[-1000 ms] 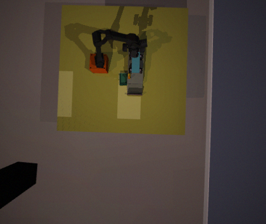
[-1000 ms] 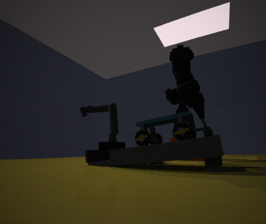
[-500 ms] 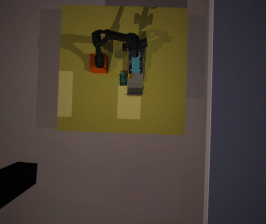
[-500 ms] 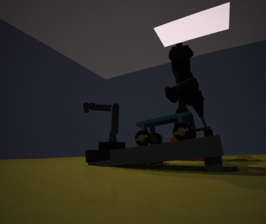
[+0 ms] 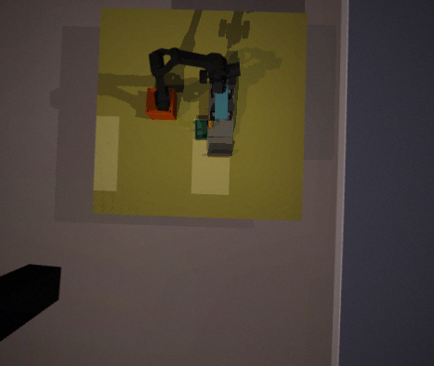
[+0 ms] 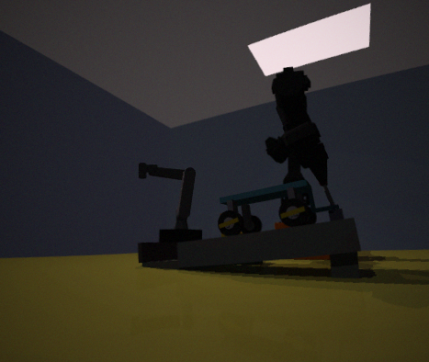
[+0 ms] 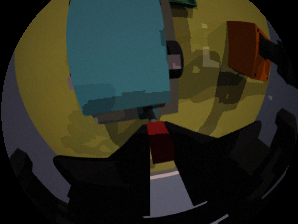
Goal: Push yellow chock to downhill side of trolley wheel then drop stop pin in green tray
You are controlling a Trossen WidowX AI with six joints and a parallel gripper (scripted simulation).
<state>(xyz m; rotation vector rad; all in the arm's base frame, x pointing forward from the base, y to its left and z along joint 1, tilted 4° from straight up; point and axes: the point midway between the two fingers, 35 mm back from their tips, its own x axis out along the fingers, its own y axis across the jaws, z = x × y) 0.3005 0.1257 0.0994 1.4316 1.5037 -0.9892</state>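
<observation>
Now: the yellow chock 22 cm to the right of my gripper tip, 8 cm below it and 2 cm behind it. The rest, counted from my gripper tip: red-headed stop pin (right at my gripper tip); trolley (11 cm to the right, 5 cm below, 3 cm ahead).
</observation>
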